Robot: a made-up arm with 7 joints. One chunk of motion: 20 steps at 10 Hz.
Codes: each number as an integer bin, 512 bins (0 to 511) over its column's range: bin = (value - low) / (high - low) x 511, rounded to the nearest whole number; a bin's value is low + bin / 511 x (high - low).
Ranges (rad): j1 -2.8..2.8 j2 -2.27..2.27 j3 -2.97..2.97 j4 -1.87..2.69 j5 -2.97..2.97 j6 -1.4..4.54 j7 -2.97..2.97
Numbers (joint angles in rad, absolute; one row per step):
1: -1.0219 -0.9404 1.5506 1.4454 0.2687 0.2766 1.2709
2: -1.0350 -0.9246 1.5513 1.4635 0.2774 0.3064 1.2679
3: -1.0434 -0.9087 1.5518 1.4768 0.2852 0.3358 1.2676
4: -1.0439 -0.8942 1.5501 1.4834 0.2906 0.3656 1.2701
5: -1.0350 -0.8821 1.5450 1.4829 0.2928 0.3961 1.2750
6: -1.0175 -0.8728 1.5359 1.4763 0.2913 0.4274 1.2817
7: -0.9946 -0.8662 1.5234 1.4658 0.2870 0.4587 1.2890
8: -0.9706 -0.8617 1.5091 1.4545 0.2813 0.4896 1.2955
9: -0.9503 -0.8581 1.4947 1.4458 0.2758 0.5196 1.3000
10: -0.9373 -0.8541 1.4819 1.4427 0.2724 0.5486 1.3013
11: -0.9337 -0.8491 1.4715 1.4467 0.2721 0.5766 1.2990
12: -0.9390 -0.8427 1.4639 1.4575 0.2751 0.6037 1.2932
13: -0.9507 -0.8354 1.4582 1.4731 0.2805 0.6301 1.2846
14: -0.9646 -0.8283 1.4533 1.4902 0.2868 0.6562 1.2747
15: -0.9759 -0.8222 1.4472 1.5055 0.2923 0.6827 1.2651
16: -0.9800 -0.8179 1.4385 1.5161 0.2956 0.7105 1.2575
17: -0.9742 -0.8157 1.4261 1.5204 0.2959 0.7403 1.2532
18: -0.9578 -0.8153 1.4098 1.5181 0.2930 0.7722 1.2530
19: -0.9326 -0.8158 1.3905 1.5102 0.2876 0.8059 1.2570
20: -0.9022 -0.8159 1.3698 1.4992 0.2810 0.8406 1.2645
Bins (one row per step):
1: 162 150 389 372 279 144 365
2: 161 151 389 374 279 147 365
3: 160 153 389 375 280 149 365
4: 160 155 389 376 280 152 365
5: 161 156 388 376 281 155 365
6: 163 157 388 375 281 157 366
7: 165 158 387 374 280 160 366
8: 167 159 385 373 280 163 367
9: 169 159 384 372 279 165 367
10: 170 159 383 371 279 168 367
11: 170 160 382 372 279 170 367
12: 170 161 381 373 279 172 367
13: 169 161 381 375 280 175 366
14: 167 162 381 377 280 177 365
15: 166 163 380 378 281 179 364
16: 166 163 379 379 281 182 364
17: 167 164 378 380 281 184 363
18: 168 164 377 380 281 187 363
19: 170 164 375 379 280 190 364
20: 173 164 373 378 280 193 364

